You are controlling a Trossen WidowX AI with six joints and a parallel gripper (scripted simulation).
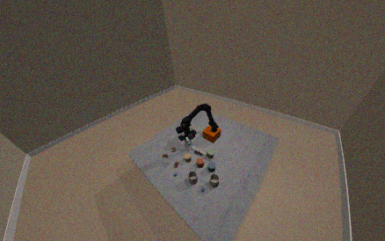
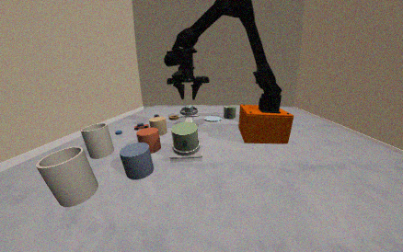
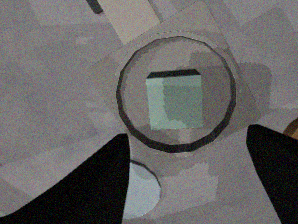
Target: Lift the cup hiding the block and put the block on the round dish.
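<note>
My gripper tip is now 140 mm to the left of the flat round grey dish, 130 mm above it and 90 mm past it. From my gripper tip the other things lie so: balance (120 mm to the left, 90 mm below, 30 mm behind); red-orange cylinder (220 mm to the left, 90 mm below, 50 mm ahead).
</note>
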